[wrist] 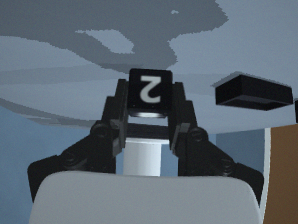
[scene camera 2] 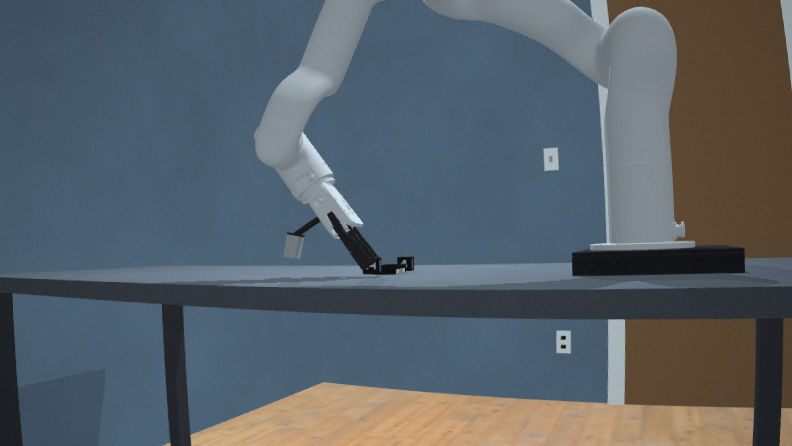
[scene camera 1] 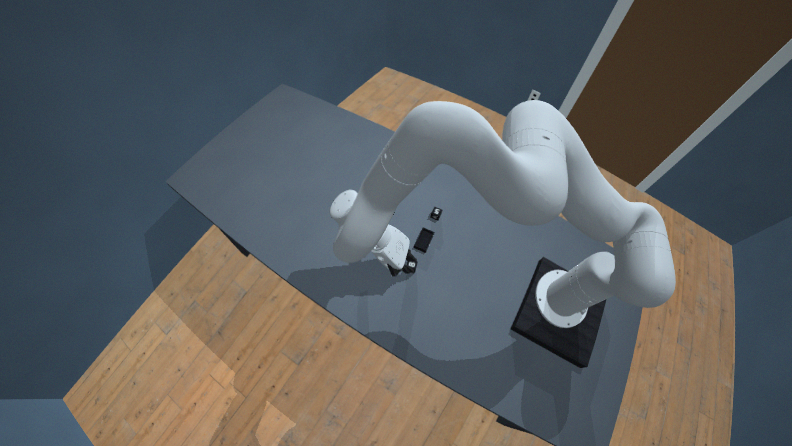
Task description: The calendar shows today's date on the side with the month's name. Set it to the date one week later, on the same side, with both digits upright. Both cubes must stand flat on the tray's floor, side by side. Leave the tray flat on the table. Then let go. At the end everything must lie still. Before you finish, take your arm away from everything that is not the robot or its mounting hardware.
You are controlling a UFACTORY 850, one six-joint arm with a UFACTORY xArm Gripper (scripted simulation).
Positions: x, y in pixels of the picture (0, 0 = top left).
Labels:
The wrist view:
my gripper: 149, 95
black tray: 233, 90
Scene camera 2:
my gripper: 372, 265
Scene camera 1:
my gripper: 411, 266

